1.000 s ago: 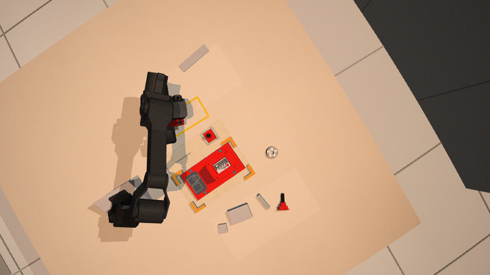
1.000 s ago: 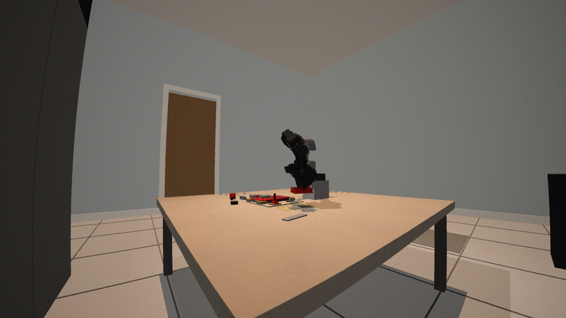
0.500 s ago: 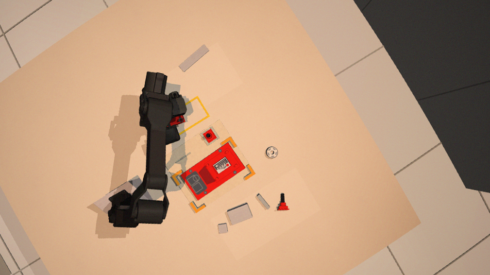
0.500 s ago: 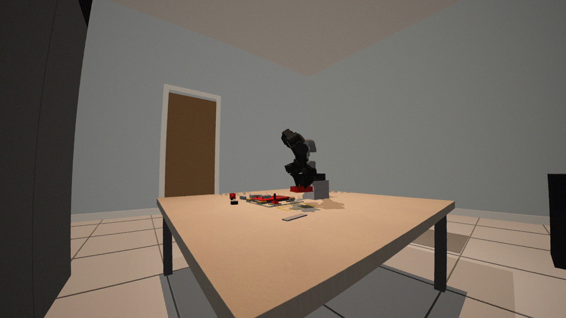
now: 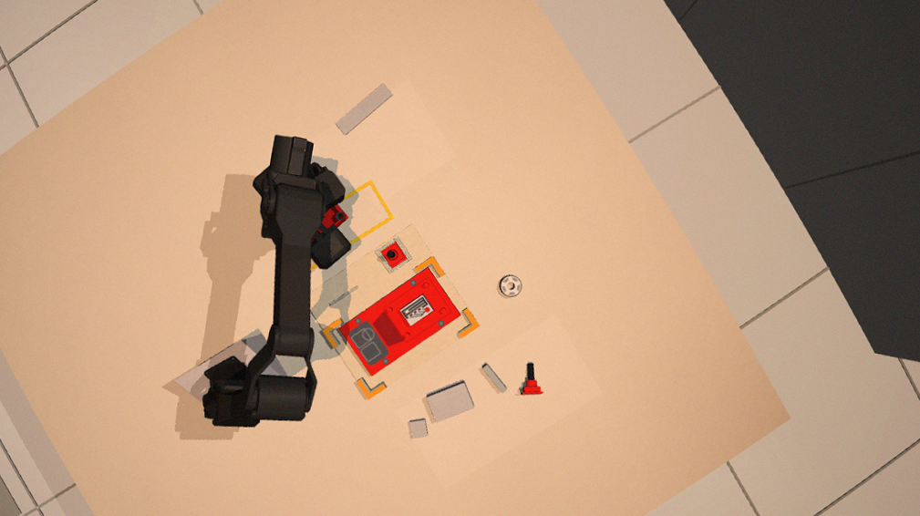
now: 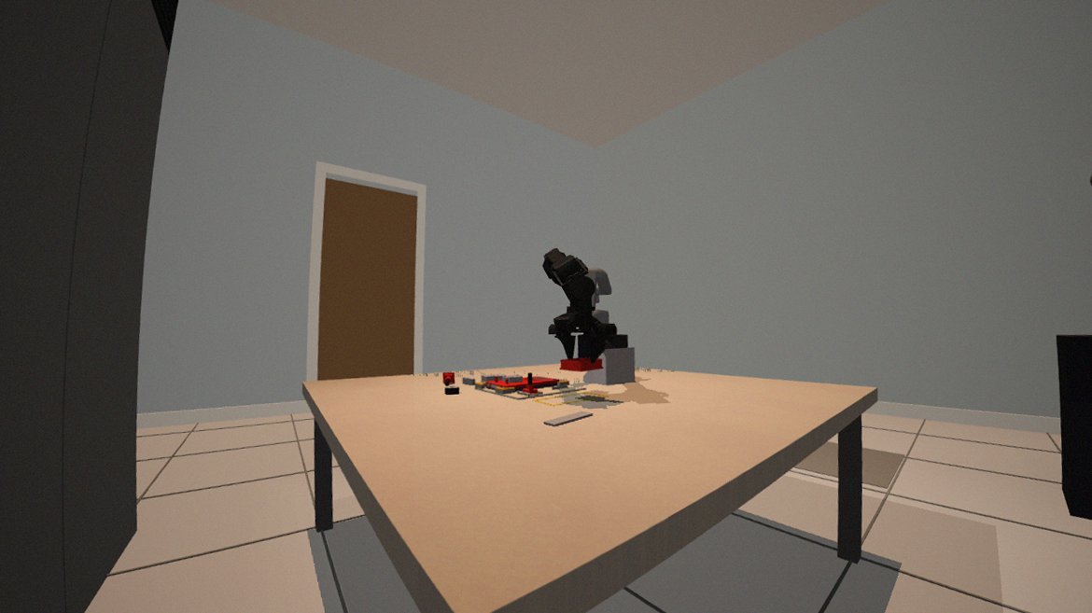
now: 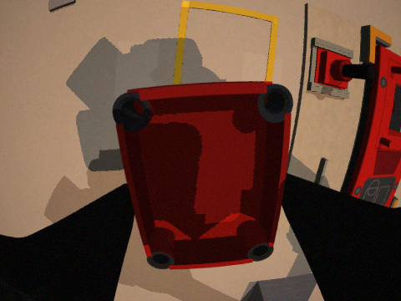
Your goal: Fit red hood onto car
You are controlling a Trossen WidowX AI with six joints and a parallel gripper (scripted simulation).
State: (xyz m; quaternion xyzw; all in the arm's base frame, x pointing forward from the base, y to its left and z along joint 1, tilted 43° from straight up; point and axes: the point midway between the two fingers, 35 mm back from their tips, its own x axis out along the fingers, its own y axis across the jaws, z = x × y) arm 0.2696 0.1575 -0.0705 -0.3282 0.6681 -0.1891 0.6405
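My gripper tip is now 10 mm above the red hood. Also, from my gripper tip: grey engine block 220 mm to the right, 80 mm ahead, 70 mm below; then grey bar 170 mm ahead, 160 mm to the left, 90 mm below.
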